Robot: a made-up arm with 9 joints.
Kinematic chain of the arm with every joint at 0, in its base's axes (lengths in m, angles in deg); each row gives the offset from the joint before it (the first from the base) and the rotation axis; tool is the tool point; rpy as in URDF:
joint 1: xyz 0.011 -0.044 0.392 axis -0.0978 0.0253 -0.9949
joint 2: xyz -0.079 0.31 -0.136 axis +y
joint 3: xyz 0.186 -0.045 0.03 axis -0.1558 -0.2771 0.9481
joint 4: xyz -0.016 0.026 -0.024 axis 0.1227 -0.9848 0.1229
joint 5: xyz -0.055 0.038 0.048 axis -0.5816 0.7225 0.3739
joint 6: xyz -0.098 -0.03 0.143 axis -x
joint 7: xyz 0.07 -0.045 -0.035 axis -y
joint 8: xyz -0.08 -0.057 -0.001 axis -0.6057 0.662 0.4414
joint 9: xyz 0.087 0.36 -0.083 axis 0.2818 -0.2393 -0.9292
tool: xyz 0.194 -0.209 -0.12 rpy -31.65 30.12 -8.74
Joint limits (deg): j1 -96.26..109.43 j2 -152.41..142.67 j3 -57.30..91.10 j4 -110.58..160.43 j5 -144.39..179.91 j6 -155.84..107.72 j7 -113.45..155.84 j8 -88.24..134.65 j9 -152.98..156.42
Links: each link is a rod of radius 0.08 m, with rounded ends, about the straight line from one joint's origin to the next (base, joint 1, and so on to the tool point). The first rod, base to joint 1, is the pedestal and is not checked.
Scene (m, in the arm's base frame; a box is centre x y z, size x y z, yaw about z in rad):
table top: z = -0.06
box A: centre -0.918 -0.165 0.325 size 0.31 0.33 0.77 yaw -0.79
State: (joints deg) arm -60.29 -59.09 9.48 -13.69 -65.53 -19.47 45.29 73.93 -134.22
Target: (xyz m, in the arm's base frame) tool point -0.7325 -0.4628 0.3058
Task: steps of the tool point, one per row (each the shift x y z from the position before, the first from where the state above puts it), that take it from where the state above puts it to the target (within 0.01 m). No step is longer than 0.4 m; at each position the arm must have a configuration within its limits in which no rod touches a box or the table.
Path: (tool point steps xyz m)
1: -0.0081 -0.0804 0.1161
2: 0.0014 -0.1144 0.0895
3: 0.0334 -0.1270 0.0572
4: -0.0899 -0.3688 -0.0393
5: 0.0997 -0.2807 -0.1317
6: -0.1360 -0.0708 -0.1368
7: -0.1103 -0.0238 -0.1398
8: -0.0842 0.0139 -0.1219

